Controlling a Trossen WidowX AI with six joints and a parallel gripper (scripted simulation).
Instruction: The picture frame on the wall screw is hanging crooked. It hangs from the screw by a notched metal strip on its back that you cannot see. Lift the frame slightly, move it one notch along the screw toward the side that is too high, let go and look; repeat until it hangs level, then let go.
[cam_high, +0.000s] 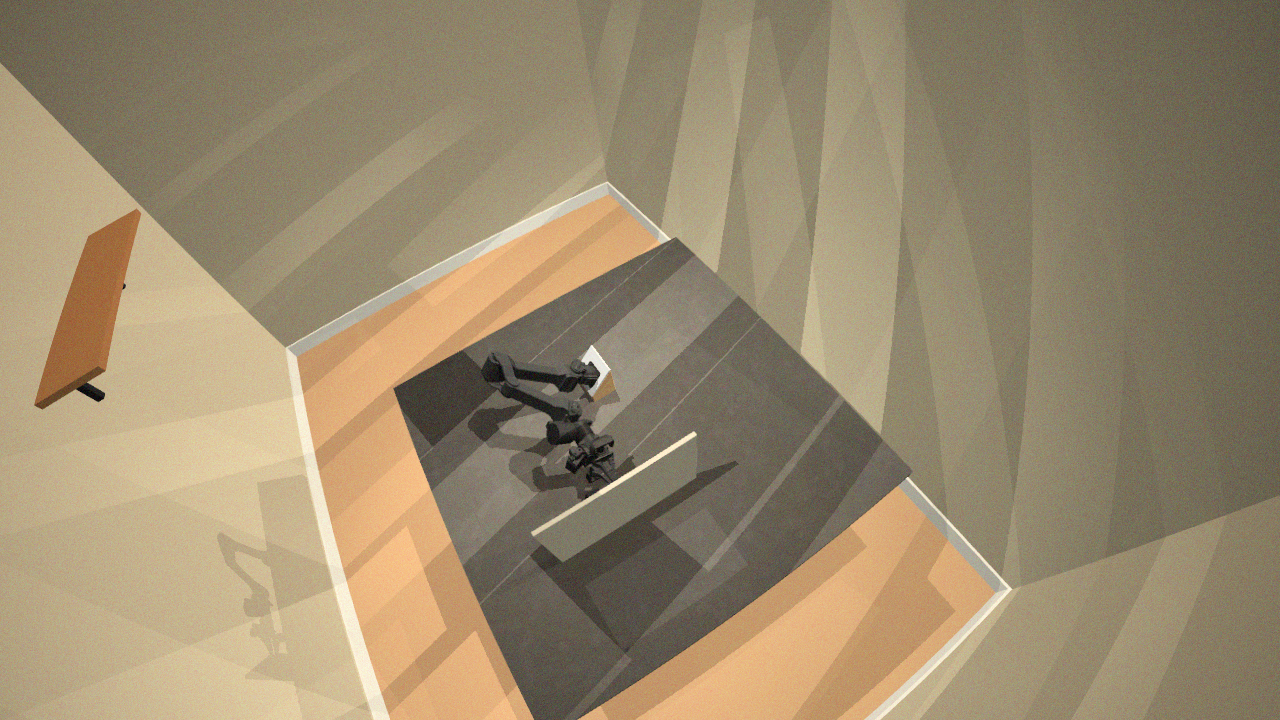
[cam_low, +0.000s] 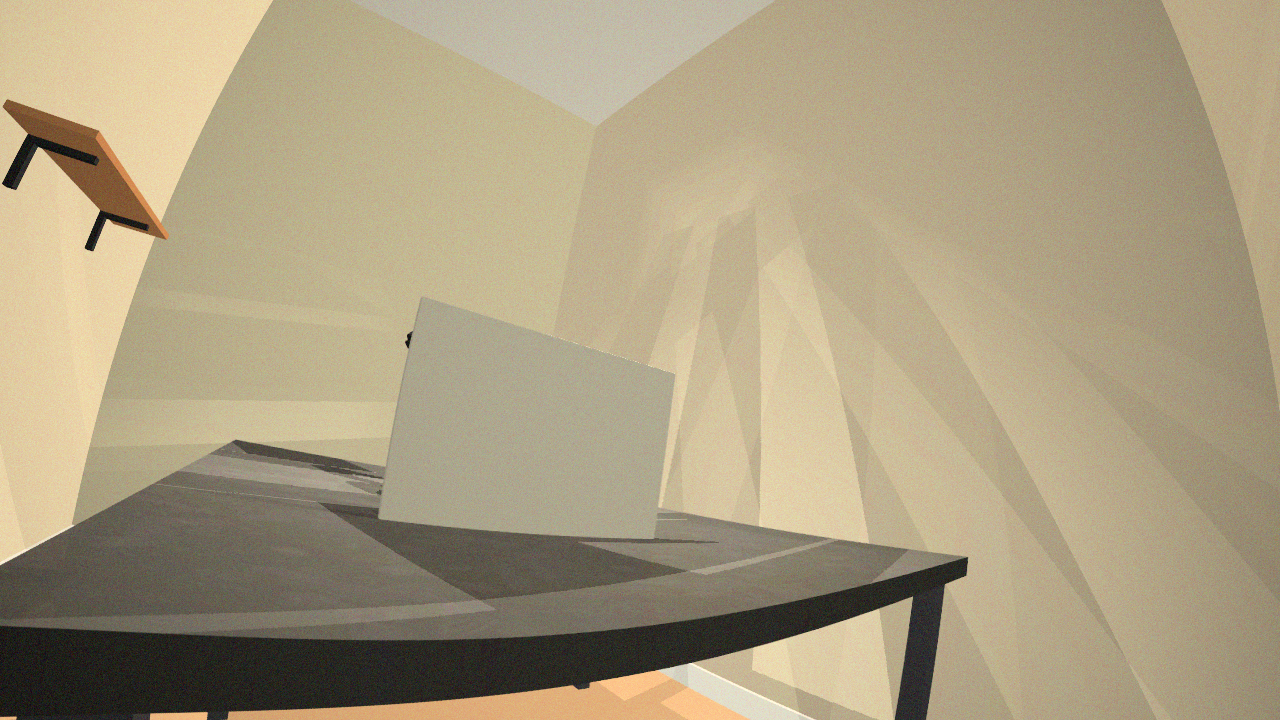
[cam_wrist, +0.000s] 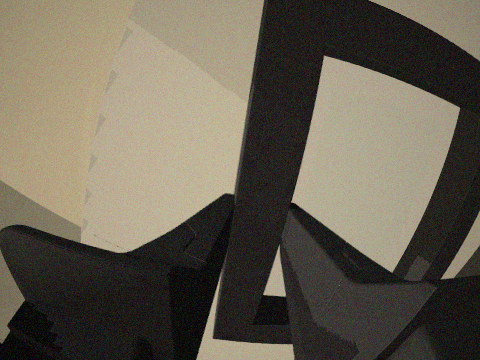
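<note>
The picture frame is 5 cm below my gripper tip, 1 cm to the right of it and 1 cm ahead of it. The rest, counted from my gripper tip: wall panel 6 cm below, 2 cm ahead.
</note>
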